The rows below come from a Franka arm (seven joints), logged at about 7 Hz.
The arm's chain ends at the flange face. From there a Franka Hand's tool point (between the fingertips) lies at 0.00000 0.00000 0.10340 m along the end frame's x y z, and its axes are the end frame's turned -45 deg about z.
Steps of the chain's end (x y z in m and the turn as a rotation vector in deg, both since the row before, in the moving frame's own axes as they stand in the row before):
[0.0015, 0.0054, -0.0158, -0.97, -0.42, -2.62]
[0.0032, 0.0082, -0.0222, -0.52, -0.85, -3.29]
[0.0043, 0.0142, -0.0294, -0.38, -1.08, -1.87]
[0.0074, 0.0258, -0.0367, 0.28, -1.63, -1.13]
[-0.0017, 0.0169, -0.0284, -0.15, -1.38, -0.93]
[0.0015, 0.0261, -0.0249, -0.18, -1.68, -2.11]
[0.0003, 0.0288, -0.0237, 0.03, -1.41, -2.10]
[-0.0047, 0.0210, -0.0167, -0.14, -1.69, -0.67]
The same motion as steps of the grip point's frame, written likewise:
[-0.0045, 0.0056, -0.0158, -0.39, -0.98, -2.62]
[-0.0053, 0.0077, -0.0222, 0.23, -0.97, -3.29]
[-0.0089, 0.0122, -0.0294, 0.49, -1.03, -1.87]
[-0.0148, 0.0211, -0.0367, 1.35, -0.95, -1.13]
[-0.0151, 0.0092, -0.0284, 0.87, -1.08, -0.93]
[-0.0198, 0.0176, -0.0249, 1.06, -1.32, -2.11]
[-0.0219, 0.0188, -0.0237, 1.02, -0.98, -2.10]
[-0.0205, 0.0096, -0.0167, 1.10, -1.29, -0.67]

